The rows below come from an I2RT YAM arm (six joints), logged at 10 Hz.
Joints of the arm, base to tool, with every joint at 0 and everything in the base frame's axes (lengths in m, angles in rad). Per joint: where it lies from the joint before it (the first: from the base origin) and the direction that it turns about. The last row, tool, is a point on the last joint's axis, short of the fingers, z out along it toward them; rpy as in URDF.
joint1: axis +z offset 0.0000 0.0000 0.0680
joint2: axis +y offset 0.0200 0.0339 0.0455
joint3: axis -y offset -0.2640 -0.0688 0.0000
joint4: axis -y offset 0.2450 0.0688 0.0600
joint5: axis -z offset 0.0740 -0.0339 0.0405
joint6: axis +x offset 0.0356 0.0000 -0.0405
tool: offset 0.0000 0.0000 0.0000 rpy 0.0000 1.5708 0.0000
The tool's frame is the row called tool.
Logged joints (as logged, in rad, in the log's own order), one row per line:
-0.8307 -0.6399 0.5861 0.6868 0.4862 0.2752
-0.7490 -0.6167 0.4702 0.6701 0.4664 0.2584
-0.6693 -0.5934 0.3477 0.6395 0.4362 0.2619
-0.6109 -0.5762 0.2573 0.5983 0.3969 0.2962
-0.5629 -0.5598 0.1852 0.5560 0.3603 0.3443
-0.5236 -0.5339 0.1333 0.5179 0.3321 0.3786
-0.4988 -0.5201 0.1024 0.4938 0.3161 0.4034
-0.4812 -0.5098 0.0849 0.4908 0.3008 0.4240
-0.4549 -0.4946 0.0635 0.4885 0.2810 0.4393
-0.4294 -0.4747 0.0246 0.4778 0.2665 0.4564
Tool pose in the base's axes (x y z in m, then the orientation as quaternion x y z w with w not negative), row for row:
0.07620 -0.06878 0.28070 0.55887 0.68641 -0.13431 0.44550
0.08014 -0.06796 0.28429 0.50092 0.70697 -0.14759 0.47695
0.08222 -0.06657 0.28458 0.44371 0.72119 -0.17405 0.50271
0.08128 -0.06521 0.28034 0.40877 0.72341 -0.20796 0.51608
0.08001 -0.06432 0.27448 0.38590 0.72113 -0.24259 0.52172
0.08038 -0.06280 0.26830 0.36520 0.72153 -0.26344 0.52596
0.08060 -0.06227 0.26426 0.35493 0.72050 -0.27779 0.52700
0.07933 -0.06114 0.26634 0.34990 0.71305 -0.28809 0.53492
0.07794 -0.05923 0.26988 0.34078 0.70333 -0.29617 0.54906
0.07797 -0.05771 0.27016 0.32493 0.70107 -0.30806 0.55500
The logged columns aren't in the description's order. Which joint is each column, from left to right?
Columns, left to right: joint4, joint1, joint6, joint3, joint2, joint5.
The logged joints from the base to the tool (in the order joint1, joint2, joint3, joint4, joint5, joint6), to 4 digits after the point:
-0.6399 0.4862 0.6868 -0.8307 0.2752 0.5861
-0.6167 0.4664 0.6701 -0.7490 0.2584 0.4702
-0.5934 0.4362 0.6395 -0.6693 0.2619 0.3477
-0.5762 0.3969 0.5983 -0.6109 0.2962 0.2573
-0.5598 0.3603 0.5560 -0.5629 0.3443 0.1852
-0.5339 0.3321 0.5179 -0.5236 0.3786 0.1333
-0.5201 0.3161 0.4938 -0.4988 0.4034 0.1024
-0.5098 0.3008 0.4908 -0.4812 0.4240 0.0849
-0.4946 0.2810 0.4885 -0.4549 0.4393 0.0635
-0.4747 0.2665 0.4778 -0.4294 0.4564 0.0246

